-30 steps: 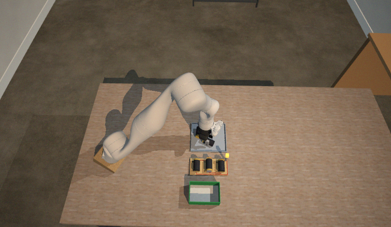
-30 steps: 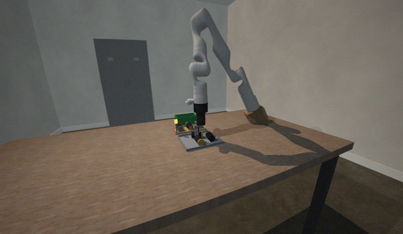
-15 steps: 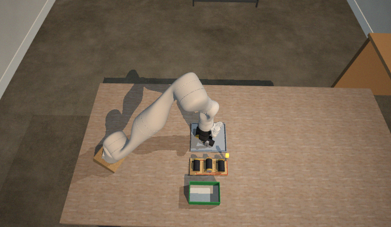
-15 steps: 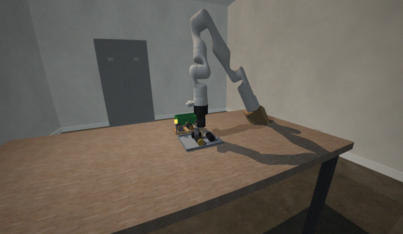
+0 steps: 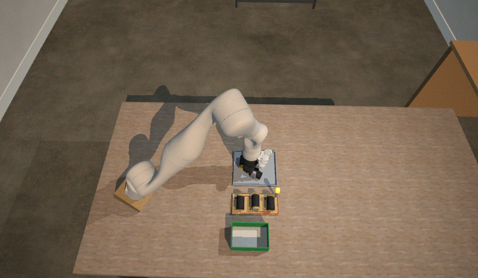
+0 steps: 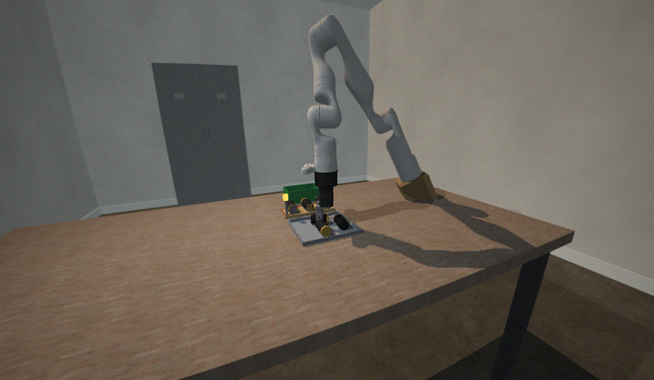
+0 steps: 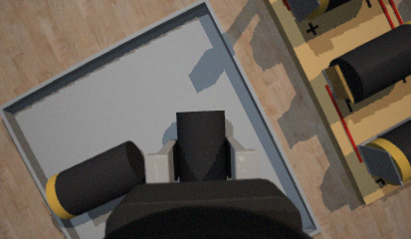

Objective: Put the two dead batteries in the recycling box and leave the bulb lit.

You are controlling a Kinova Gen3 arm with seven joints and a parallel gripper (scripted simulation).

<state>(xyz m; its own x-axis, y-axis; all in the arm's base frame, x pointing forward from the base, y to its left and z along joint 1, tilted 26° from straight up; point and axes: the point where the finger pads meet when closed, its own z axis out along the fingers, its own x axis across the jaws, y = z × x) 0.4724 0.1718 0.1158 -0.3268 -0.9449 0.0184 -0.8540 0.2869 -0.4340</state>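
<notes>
The grey tray is 30 mm to the left of my hand and 20 mm below it. From my hand the other things lie so: green recycling box: 290 mm to the right, 10 mm below.
</notes>
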